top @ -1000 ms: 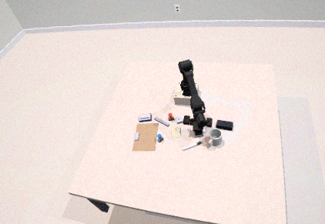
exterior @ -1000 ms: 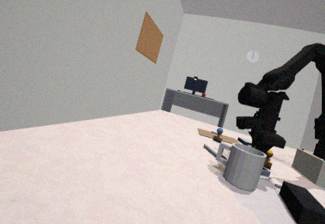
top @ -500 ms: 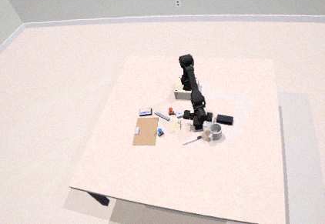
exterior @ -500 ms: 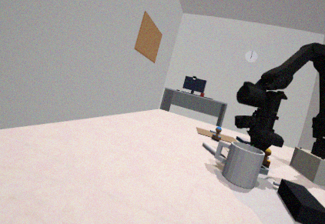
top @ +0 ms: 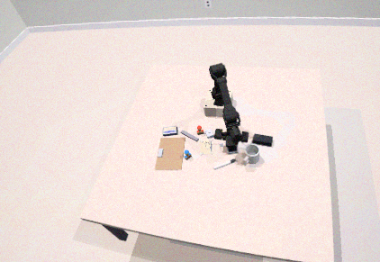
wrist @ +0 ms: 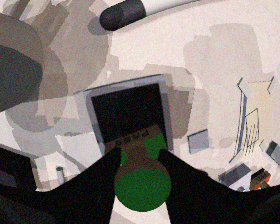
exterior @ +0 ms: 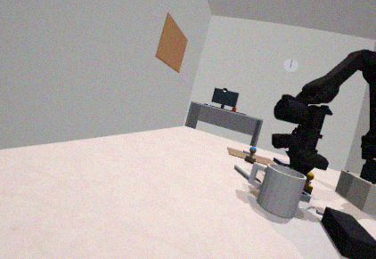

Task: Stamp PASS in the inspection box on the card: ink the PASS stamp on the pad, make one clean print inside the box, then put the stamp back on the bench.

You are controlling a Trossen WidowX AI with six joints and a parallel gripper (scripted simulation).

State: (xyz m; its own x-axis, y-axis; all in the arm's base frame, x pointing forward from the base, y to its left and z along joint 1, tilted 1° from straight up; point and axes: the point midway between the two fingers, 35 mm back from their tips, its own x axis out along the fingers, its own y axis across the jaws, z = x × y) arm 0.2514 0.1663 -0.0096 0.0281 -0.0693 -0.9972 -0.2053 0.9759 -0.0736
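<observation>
Now: gripper tip right at the green stamp. The rest, counted from my gripper tip: marker pen (110 mm ahead, 30 mm below, 10 mm to the left); mug (130 mm to the left, 50 mm ahead); ink pad (30 mm below).
</observation>
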